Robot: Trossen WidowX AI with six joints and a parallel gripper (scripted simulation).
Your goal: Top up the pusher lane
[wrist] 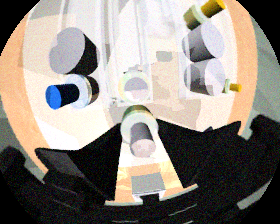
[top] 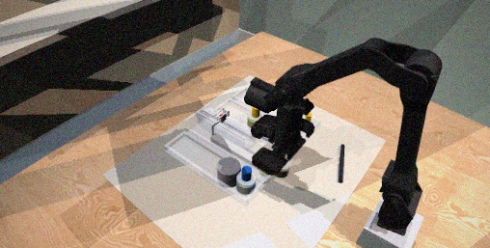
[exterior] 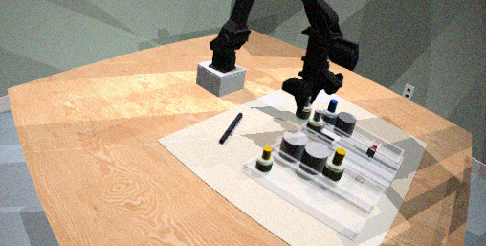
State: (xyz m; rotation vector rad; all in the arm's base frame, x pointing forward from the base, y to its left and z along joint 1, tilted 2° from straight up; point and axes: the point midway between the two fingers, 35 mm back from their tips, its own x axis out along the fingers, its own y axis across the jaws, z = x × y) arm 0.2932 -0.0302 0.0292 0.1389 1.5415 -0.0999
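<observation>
Now: the clear rack 19 cm ahead of my gripper tip, 5 cm to the right of it and 4 cm below it. Also, from my gripper tip: black pen: 13 cm behind, 14 cm to the right, 5 cm below.
</observation>
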